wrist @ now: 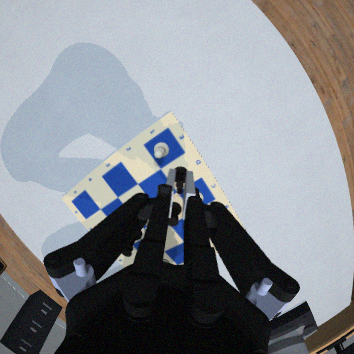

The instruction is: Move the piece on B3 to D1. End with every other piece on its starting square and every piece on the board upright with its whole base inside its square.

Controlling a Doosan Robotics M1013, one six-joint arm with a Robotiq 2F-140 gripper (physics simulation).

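Places are measured from the arm's base along level axes (x ahead, y left, z up), in metres.
Pixels of known places: gripper, fingertip midpoint: point(179, 179); arm's base, link origin: point(279, 339).
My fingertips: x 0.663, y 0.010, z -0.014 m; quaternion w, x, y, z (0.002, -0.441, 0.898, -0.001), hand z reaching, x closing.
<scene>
For each thing: its top centre in the pictures, then the offset to it from my fingertips. Level surfaces: height alone.
- cream board, top centre: point(151, 220) 0.039 m back, 0.071 m left, 0.016 m down
- dark piece, top centre: point(179, 187) 0.003 m ahead, 0.003 m right, 0.034 m up
- white piece, top centre: point(157, 154) 0.042 m ahead, 0.002 m left, 0.016 m up
- pale round table top, surface height: 0.022 m down
The blue and cream board point(141, 162) lies tilted in the wrist view, partly hidden by my gripper. My gripper point(179, 179) is shut on a dark piece point(180, 174), whose top shows between the pale fingertips. The fingertips appear over the board near its right edge, by the letters D and C; their height above it is unclear. A white piece point(160, 150) stands on the blue corner square by the letter E. Dark rounded shapes show between and left of the fingers; I cannot tell whether they are pieces. B3 and D1 cannot be made out clearly.
The board lies on a pale round table top point(280, 150). The arm's shadow falls beyond the board's upper left side. Wooden floor point(330, 60) shows past the table's edge. Dark equipment point(32, 320) stands at the lower left, and more shows at the lower right.
</scene>
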